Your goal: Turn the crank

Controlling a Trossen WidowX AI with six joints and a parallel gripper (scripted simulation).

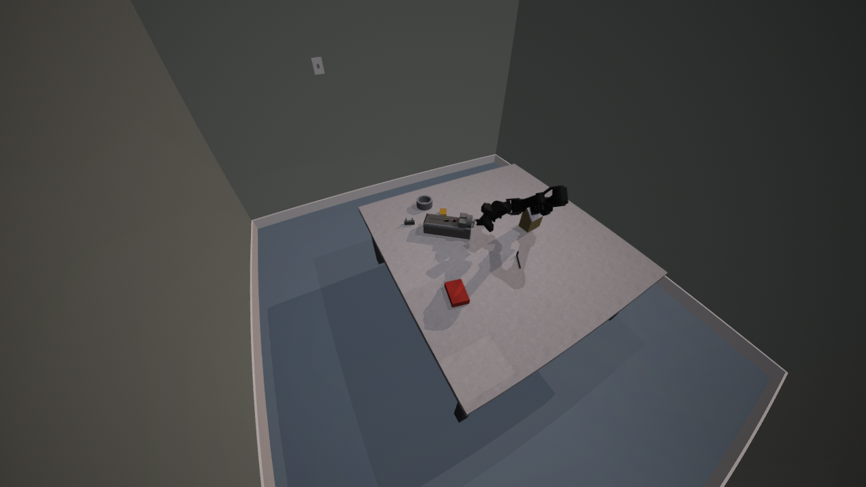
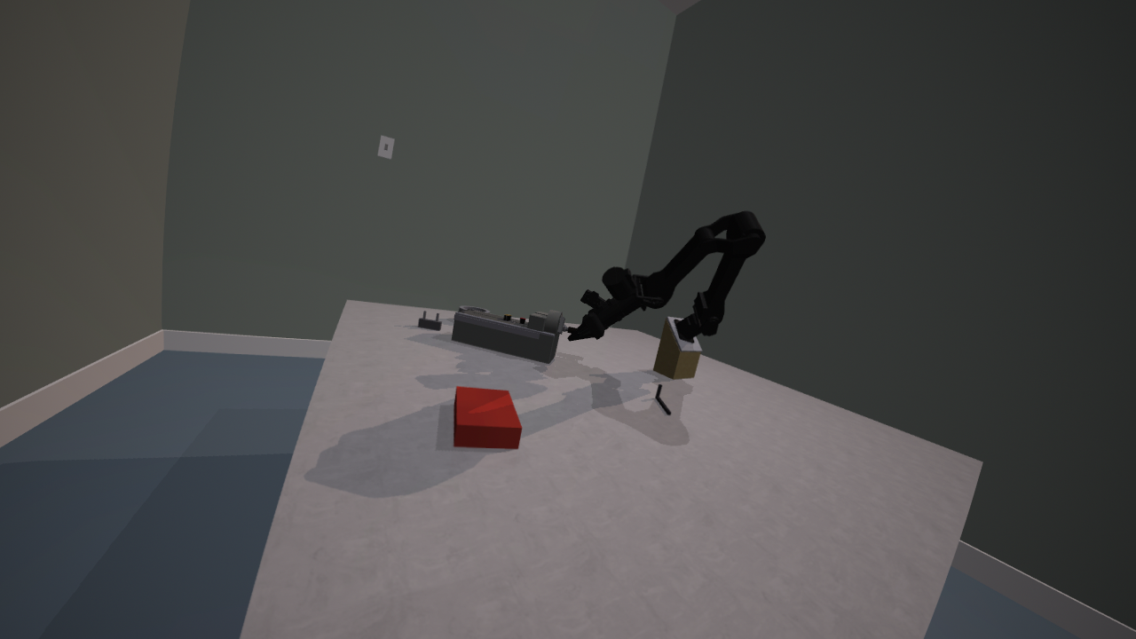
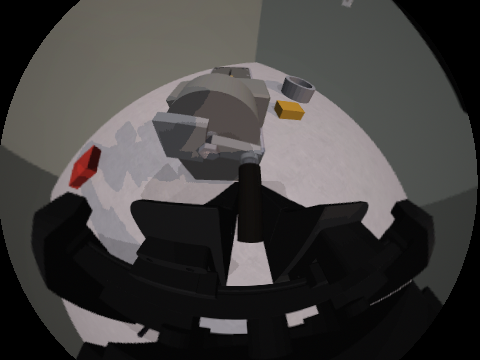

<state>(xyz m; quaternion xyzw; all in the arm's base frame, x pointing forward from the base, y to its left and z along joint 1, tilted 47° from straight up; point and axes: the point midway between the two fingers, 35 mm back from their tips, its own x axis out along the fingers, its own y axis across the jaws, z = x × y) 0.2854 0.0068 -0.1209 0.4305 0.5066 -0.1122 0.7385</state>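
The red pointer is 120 mm ahead of my gripper tip, 50 mm to the right of it and 30 mm above it. From my gripper tip the other things lie so: black crank handle (20 mm above, 10 mm to the left, 10 mm behind); then yellow block (220 mm to the right, 100 mm ahead, 40 mm below); then black bent key (270 mm to the left, 80 mm behind, 50 mm below).
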